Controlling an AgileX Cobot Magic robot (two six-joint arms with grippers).
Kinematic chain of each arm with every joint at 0, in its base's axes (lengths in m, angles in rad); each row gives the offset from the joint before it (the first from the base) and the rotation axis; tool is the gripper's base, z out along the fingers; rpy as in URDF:
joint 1: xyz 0 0 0.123 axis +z
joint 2: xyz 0 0 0 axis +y
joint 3: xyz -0.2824 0 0.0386 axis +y
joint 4: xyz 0.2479 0 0.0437 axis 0.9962 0 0.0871
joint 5: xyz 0 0 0 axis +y
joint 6: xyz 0.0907 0 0.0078 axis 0.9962 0 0.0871
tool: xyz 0 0 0 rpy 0 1.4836 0
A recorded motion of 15 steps. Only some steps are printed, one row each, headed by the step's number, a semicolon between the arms.
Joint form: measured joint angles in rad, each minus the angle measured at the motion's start. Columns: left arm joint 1, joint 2, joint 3, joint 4, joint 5, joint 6; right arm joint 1, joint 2, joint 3, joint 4, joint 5, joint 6.
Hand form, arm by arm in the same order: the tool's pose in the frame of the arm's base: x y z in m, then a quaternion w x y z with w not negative. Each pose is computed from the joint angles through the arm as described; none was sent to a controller.
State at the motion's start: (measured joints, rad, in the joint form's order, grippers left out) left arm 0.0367 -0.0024 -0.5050 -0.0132 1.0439 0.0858; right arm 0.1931 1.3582 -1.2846 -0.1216 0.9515 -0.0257
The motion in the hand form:
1: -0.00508 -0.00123 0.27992 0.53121 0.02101 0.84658 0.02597; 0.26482 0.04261 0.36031 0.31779 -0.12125 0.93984 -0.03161
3: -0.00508 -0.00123 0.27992 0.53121 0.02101 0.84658 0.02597; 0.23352 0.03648 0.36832 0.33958 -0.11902 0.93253 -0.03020
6: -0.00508 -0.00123 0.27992 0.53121 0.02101 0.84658 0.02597; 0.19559 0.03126 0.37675 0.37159 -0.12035 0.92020 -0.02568
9: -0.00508 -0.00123 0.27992 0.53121 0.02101 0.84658 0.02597; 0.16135 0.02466 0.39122 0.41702 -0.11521 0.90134 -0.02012
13: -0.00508 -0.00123 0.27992 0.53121 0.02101 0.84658 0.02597; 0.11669 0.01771 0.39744 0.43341 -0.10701 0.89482 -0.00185
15: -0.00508 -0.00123 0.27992 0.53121 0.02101 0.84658 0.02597; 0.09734 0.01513 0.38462 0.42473 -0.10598 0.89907 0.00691
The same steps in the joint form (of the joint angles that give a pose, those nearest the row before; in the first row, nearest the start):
1: 0.0000 0.0000 0.0000 0.0000 0.0000 0.0000; 0.0000 -0.0514 0.0442 0.0000 0.0000 0.0000
3: 0.0000 0.0000 0.0000 0.0000 0.0000 0.0000; 0.0000 -0.1716 0.1169 0.0000 0.0012 0.0000
6: 0.0000 0.0000 0.0000 0.0000 0.0000 0.0000; 0.0106 -0.3181 0.1925 0.0009 0.0036 0.0000
9: 0.0000 0.0000 0.0000 0.0000 0.0000 0.0000; 0.0118 -0.4514 0.2229 0.0048 0.0072 0.0000
13: 0.0000 0.0000 0.0000 0.0000 0.0000 0.0000; 0.0119 -0.6039 0.2532 0.0400 0.0906 0.0001
15: 0.0000 0.0000 0.0000 0.0000 0.0000 0.0000; 0.0118 -0.6826 0.3172 0.0593 0.1229 -0.0001

